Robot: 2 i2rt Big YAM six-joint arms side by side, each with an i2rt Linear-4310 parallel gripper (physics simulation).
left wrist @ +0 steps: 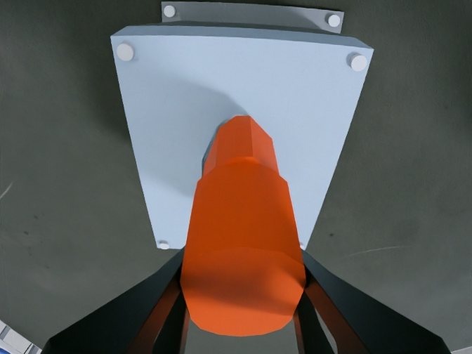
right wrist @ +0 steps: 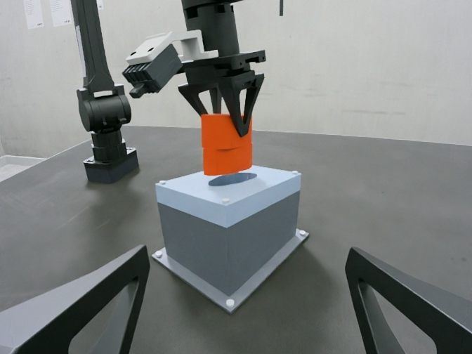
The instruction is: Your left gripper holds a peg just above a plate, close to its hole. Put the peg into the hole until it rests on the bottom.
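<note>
My left gripper point(left wrist: 241, 253) point(right wrist: 229, 134) is shut on an orange oval peg point(left wrist: 242, 210) point(right wrist: 227, 155), held upright. The light blue plate point(left wrist: 310, 100) point(right wrist: 190, 188) is the top of a grey box. In the right wrist view the peg's lower end is just above the plate, over the back part of the oval hole point(right wrist: 232, 180), whose front part shows below it. In the left wrist view a thin dark sliver of the hole point(left wrist: 205, 160) shows along the peg's left side; the peg hides the rest. My right gripper point(right wrist: 248, 257) is open and empty, in front of the box.
The grey box point(right wrist: 195, 235) stands on a flange point(right wrist: 200, 289) with white bolt heads, on a dark grey table point(left wrist: 60, 200) point(right wrist: 390, 215). Another black arm point(right wrist: 104, 110) stands at the back left in the right wrist view, with a pale wall point(right wrist: 350, 65) behind.
</note>
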